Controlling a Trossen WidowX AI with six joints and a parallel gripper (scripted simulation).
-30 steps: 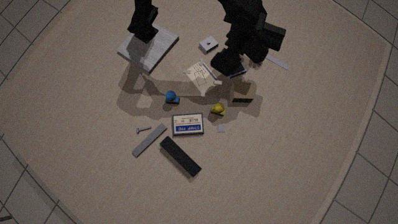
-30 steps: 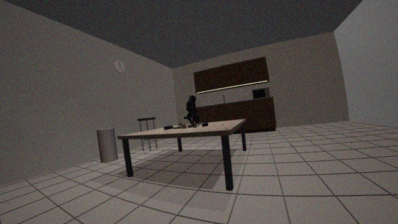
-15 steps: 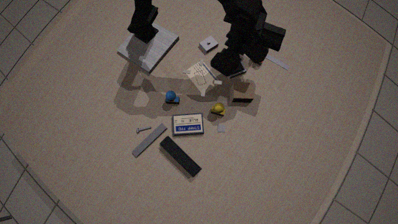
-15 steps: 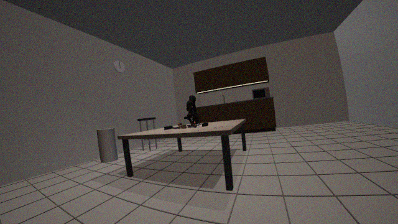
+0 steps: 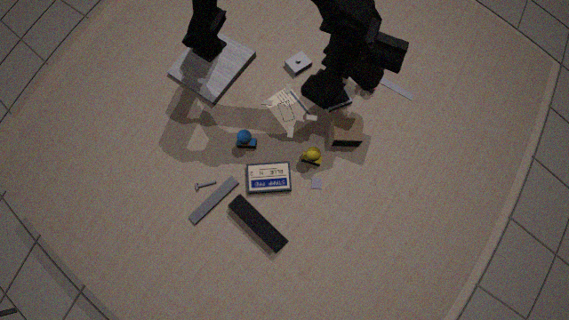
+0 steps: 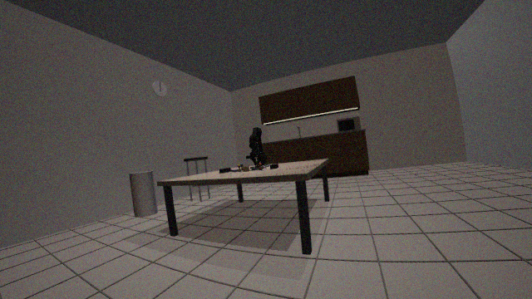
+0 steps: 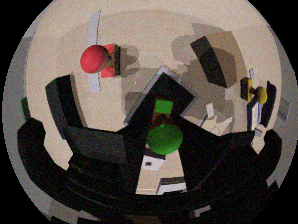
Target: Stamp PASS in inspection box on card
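Right now my gripper tip is 3 cm above the black ink pad. The rest, counted from my gripper tip: grey block (10 cm behind, 1 cm to the left, 2 cm below); then green-knobbed stamp (right at my gripper tip); then red stamp (6 cm ahead, 6 cm to the left, 2 cm below).
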